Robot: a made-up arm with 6 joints.
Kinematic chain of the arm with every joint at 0, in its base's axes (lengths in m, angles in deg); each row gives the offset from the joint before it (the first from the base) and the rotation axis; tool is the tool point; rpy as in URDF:
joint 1: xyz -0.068 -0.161 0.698 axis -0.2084 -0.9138 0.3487
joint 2: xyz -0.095 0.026 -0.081 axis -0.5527 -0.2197 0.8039
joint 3: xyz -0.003 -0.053 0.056 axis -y
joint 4: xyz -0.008 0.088 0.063 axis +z
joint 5: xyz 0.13 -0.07 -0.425 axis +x
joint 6: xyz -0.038 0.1 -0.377 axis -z
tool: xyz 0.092 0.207 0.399 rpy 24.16 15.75 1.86
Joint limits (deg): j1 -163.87..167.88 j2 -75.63..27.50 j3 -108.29..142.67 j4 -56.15..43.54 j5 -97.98..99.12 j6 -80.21..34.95
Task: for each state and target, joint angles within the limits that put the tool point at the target. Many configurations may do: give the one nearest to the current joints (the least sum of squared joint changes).
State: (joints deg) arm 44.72 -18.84 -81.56 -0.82 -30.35 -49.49
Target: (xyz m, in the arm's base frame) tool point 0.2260 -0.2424 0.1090
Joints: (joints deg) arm 84.41 10.27 -56.88 -14.85 -31.70 -39.60
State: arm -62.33 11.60 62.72 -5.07 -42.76 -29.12
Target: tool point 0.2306 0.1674 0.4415
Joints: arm -53.79 18.52 76.53 -9.37 -25.37 -25.76
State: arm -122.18 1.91 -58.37 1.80 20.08 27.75
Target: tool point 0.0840 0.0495 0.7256
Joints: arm -139.14 -20.07 -64.96 18.83 51.65 -16.10
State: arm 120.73 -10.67 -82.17 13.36 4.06 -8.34
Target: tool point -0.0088 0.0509 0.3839
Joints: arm 113.49 -34.37 -75.14 14.58 25.17 -9.95
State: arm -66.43 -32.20 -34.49 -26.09 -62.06 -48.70
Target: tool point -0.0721 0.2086 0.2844
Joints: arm -31.70 -58.65 0.15 -24.90 -32.77 -41.21
